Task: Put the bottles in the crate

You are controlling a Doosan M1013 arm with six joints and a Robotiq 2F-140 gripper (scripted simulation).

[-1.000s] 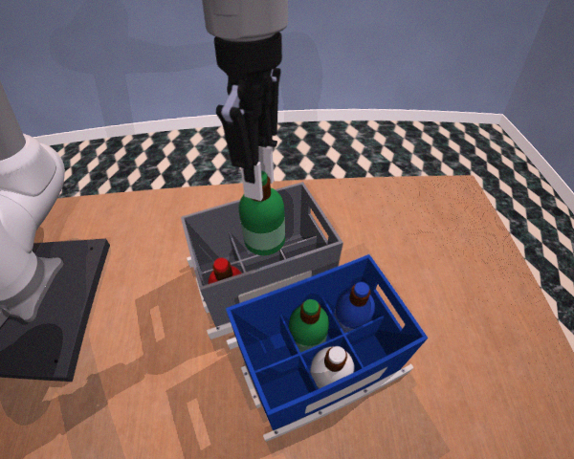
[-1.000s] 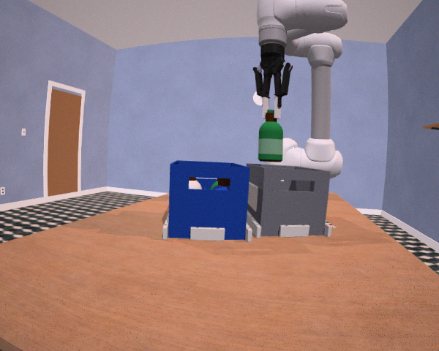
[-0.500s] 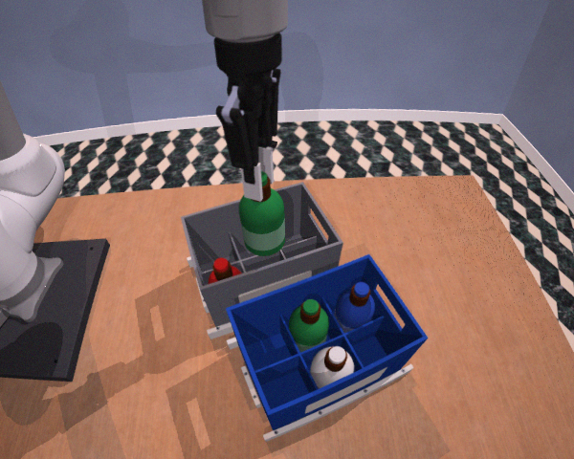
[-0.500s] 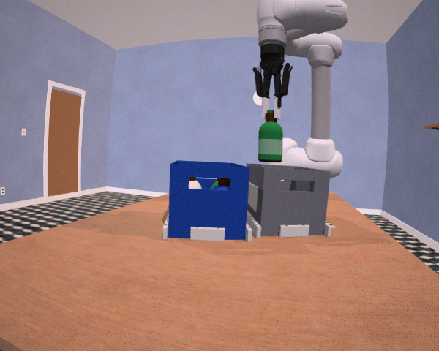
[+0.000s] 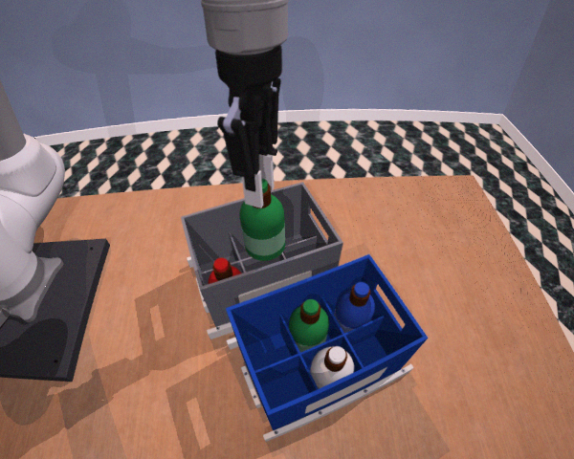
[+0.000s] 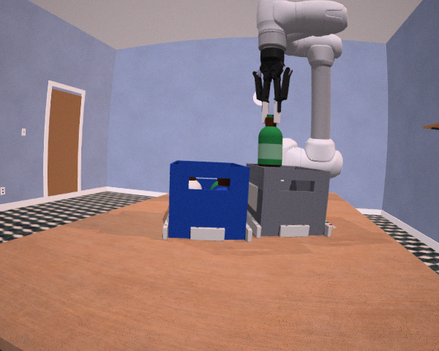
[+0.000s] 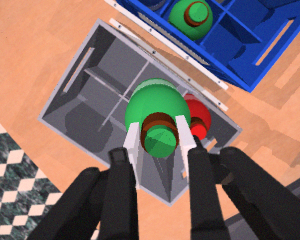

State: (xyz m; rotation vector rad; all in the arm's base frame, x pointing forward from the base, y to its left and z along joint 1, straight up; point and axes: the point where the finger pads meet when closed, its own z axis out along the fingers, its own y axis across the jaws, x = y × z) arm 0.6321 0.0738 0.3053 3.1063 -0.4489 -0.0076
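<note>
The grey crate is 25 cm below my hand, 4 cm to the left of it and 2 cm behind it. From my hand the other things lie so: green bottle 25 cm below, 11 cm to the right, 9 cm ahead; then blue bottle 25 cm below, 18 cm ahead, 7 cm to the right; then red bottle 25 cm below, 8 cm behind, 4 cm to the right.
</note>
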